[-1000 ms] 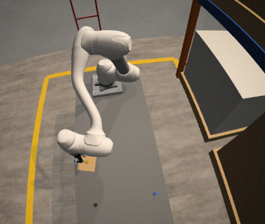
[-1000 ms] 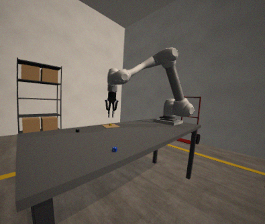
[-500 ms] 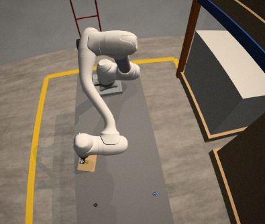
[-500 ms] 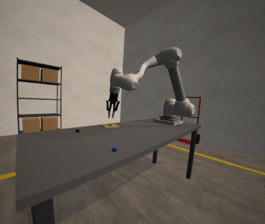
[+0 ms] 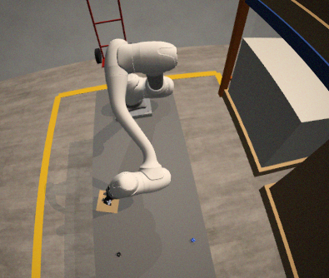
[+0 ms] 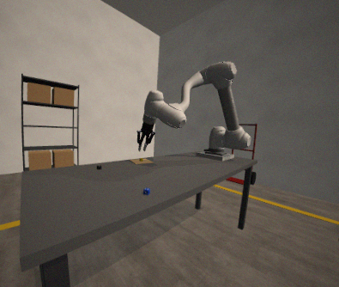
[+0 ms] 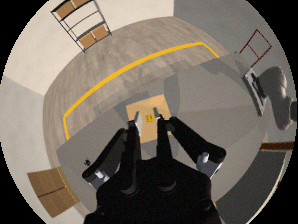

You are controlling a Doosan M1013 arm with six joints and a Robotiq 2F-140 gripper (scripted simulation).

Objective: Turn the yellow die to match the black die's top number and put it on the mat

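Right now the yellow die is 10 cm below my hand, 2 cm to the right of it and 1 cm behind it. The rest, counted from my hand: blue die 41 cm to the left, 37 cm ahead, 10 cm below; then tan mat 11 cm below, 2 cm to the right, 1 cm behind; then black die 33 cm ahead, 10 cm below, 2 cm to the right.
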